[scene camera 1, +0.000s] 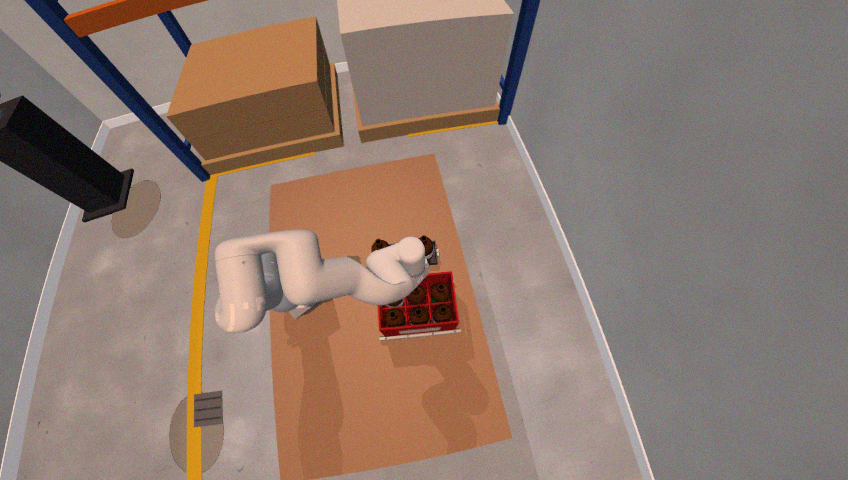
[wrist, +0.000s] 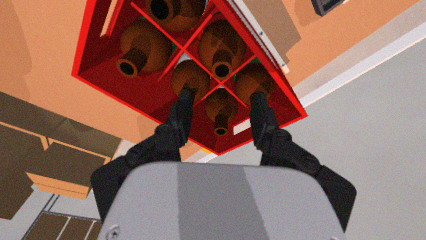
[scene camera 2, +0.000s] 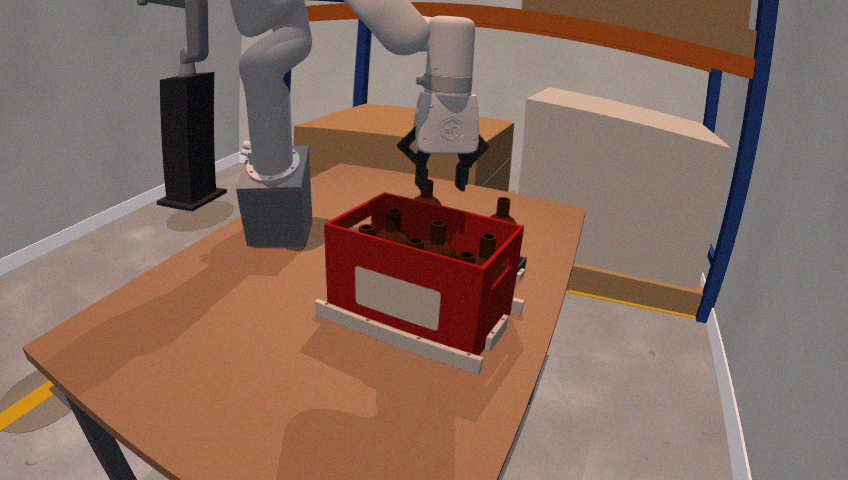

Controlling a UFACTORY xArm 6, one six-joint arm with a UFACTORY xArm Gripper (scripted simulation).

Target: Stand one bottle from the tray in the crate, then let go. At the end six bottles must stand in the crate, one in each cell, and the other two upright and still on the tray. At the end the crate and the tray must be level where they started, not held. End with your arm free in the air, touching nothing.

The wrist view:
gripper: 221,102
bottle: 221,107
red crate: 150,95
bottle: 187,74
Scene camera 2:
gripper: 441,189
red crate: 452,302
